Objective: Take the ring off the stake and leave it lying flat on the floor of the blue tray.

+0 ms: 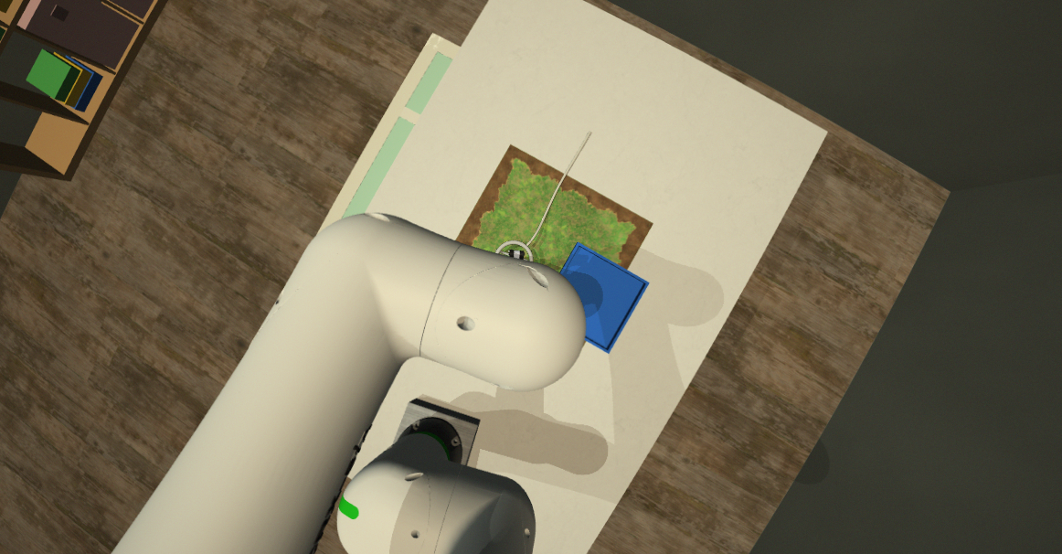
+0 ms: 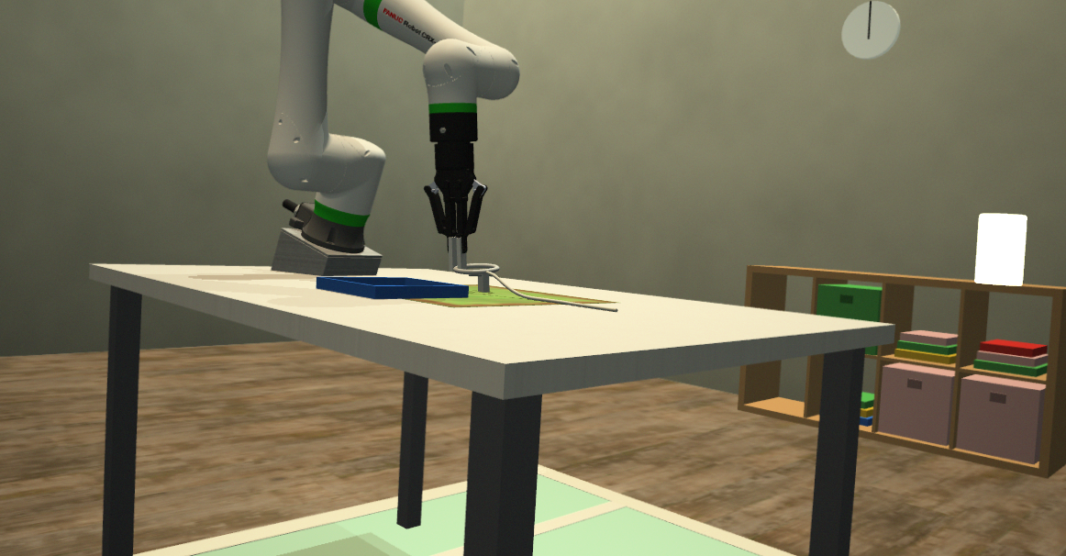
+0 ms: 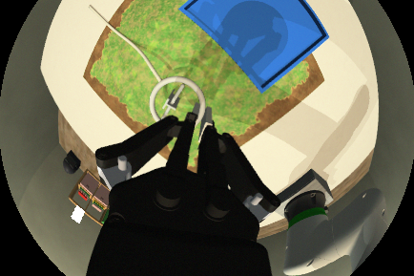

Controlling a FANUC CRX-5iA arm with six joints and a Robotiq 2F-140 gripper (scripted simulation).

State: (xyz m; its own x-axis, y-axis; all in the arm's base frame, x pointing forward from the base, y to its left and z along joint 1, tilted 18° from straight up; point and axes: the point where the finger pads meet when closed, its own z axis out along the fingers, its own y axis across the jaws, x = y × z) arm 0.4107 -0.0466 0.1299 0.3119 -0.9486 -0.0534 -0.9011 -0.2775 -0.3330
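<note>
My hand is 2 cm short of the blue tray, 19 cm to the left of it and 6 cm above it. The rest, counted from my hand: short grey stake 5 cm ahead, 2 cm to the left, 5 cm below; then grass mat 7 cm ahead, 4 cm to the right, 8 cm below; then ring 4 cm ahead, 2 cm to the left, 3 cm below.
</note>
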